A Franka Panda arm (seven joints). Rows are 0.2 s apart.
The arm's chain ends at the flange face. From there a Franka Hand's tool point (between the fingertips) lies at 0.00 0.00 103.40 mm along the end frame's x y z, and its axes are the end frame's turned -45 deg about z.
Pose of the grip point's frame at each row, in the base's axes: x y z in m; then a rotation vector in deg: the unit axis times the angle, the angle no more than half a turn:
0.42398 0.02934 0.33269 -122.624 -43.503 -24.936
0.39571 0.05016 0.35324 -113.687 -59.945 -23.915
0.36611 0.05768 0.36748 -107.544 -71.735 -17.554
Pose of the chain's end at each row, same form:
0.41884 -0.05195 0.39638 -127.853 6.627 -0.708
0.40446 -0.03232 0.41499 -126.129 -11.705 0.835
0.39046 -0.01979 0.43149 -125.951 -24.949 6.773

